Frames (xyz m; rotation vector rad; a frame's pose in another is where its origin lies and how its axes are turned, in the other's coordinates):
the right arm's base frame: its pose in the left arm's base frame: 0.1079 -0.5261 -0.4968 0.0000 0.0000 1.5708
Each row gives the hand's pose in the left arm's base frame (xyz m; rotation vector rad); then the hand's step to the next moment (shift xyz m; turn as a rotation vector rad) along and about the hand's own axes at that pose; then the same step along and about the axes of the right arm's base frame.
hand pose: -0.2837 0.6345 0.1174 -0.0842 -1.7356 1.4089
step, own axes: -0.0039 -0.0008 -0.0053 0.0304 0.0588 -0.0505
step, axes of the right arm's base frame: 0.0016 -0.0062 -0.0017 0.0758 0.0123 -0.0321
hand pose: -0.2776 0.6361 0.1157 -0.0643 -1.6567 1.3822
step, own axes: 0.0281 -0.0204 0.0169 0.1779 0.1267 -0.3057
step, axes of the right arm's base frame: -0.0039 0.0167 0.0346 0.3729 -0.0429 -0.0169
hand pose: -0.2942 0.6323 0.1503 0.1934 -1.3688 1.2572
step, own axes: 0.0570 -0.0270 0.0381 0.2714 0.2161 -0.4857
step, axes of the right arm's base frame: -0.0078 0.0192 0.0707 0.5922 -0.0603 -0.0437
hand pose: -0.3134 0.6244 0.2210 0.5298 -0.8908 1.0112
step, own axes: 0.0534 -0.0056 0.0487 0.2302 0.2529 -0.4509
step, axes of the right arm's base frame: -0.0121 0.0010 0.0715 0.5628 -0.0042 -0.0595
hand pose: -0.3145 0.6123 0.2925 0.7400 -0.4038 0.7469
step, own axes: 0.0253 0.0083 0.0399 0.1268 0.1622 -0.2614
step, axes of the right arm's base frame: -0.0131 -0.0080 0.0454 0.3310 0.0135 -0.0312
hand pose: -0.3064 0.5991 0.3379 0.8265 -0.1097 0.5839
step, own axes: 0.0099 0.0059 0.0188 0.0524 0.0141 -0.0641
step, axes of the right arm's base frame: -0.0060 -0.0076 0.0198 0.0771 -0.0282 -0.0180
